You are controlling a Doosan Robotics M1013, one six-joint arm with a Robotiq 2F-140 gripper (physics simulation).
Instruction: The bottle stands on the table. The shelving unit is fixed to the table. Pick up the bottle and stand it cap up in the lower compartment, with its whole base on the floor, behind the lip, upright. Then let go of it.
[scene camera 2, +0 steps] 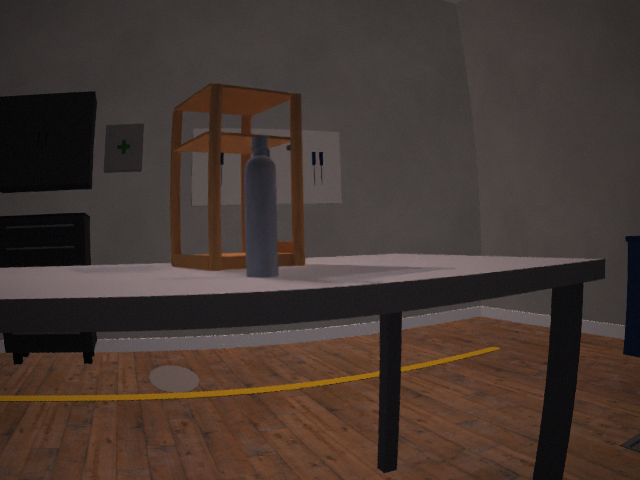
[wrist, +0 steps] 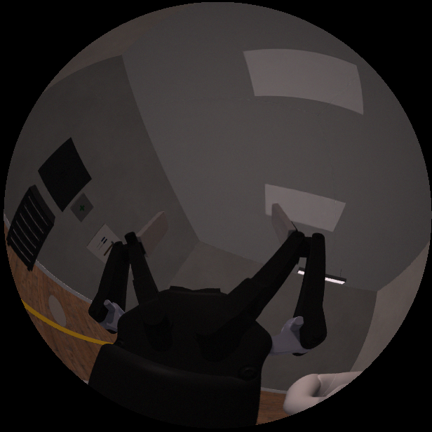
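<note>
A blue-grey bottle (scene camera 2: 261, 217) stands upright, cap up, on the white table (scene camera 2: 351, 271) in the scene view, in front of the shelving unit as seen from there. The orange wooden shelving unit (scene camera 2: 214, 201) has a top board, a middle shelf and a low lip around its floor. The lower compartment is the tall one under the middle shelf. My gripper (wrist: 216, 216) is open, with its two pads wide apart and nothing between them in the wrist view. The gripper does not show in the scene view, and the bottle and the shelving unit do not show in the wrist view.
The table's dark front edge (scene camera 2: 206, 312) runs across the scene view. Behind it are a wall with a tool panel (scene camera 2: 330, 180), a black cabinet (scene camera 2: 46, 142) and a drawer unit (scene camera 2: 46, 237). In the wrist view, part of a pale rounded body (wrist: 305, 395) shows at the lower right.
</note>
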